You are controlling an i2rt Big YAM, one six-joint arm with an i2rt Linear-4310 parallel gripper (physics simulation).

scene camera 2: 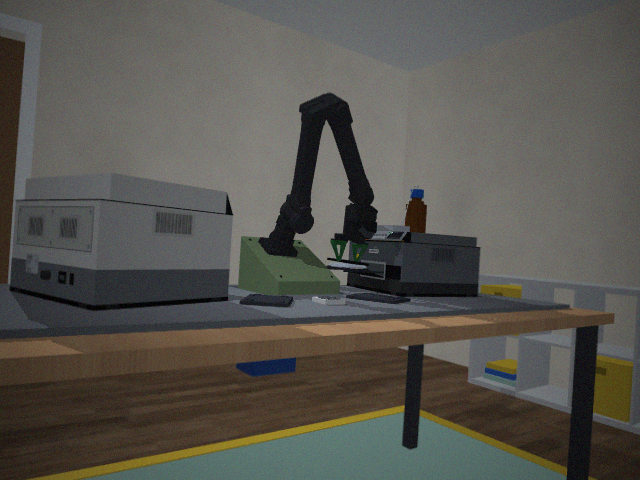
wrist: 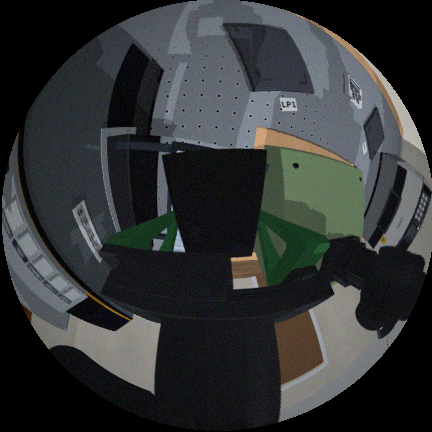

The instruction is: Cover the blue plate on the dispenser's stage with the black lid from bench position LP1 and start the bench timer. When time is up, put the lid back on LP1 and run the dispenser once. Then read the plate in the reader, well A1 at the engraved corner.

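Frame: origin at the arm's base, x back, y left, z down, level; millimetres.
Seen in the pictures: gripper, fingertip midpoint: (scene camera 2: 347, 262) (wrist: 217, 214); arm's base at its link origin: (scene camera 2: 277, 248) (wrist: 338, 257).
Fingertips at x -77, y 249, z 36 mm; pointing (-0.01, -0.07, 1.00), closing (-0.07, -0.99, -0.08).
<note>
Pixels of each thing's top centre, then the offset from my fingertips to it. "*": a spot on its surface instead.
- black lid at its top centre: (wrist: 217, 221) (scene camera 2: 347, 258) dx -1, dy +0, dz -14 mm
- plate at its top centre: (wrist: 208, 218) (scene camera 2: 347, 263) dx +9, dy +8, dz +3 mm
- dark pad at a spot on its surface: (wrist: 280, 60) * dx -231, dy -89, dz +90 mm
- reader at its top centre: (scene camera 2: 129, 185) dx -85, dy -795, dz -178 mm
- small white object at its top centre: (scene camera 2: 328, 297) dx -292, dy -303, dz +85 mm
- brown bottle at a spot on its surface: (scene camera 2: 416, 215) * dx +24, dy +371, dz -202 mm
My gripper (scene camera 2: 347, 257) (wrist: 217, 214) is shut on the black lid (wrist: 215, 195), its green fingers at two sides of it. The lid is over the dispenser's stage and covers most of it in the wrist view. The plate (scene camera 2: 346, 265) (wrist: 179, 243) shows as a pale strip under the lid; whether they touch is not clear. The dispenser (scene camera 2: 434, 263) (wrist: 60, 150) stands beside my gripper. Bench position LP1 has a dark pad (wrist: 280, 60) with no lid on it, beside its label (wrist: 288, 104). The reader (scene camera 2: 165, 242) (wrist: 400, 200) stands across the bench. The engraved corner is not visible.
The green arm base (scene camera 2: 289, 268) (wrist: 320, 195) is close beside the stage. A small white object (scene camera 2: 329, 300) lies near the bench's front edge, by a dark pad (scene camera 2: 266, 299). A brown bottle (scene camera 2: 416, 215) with a blue cap stands behind the dispenser.
</note>
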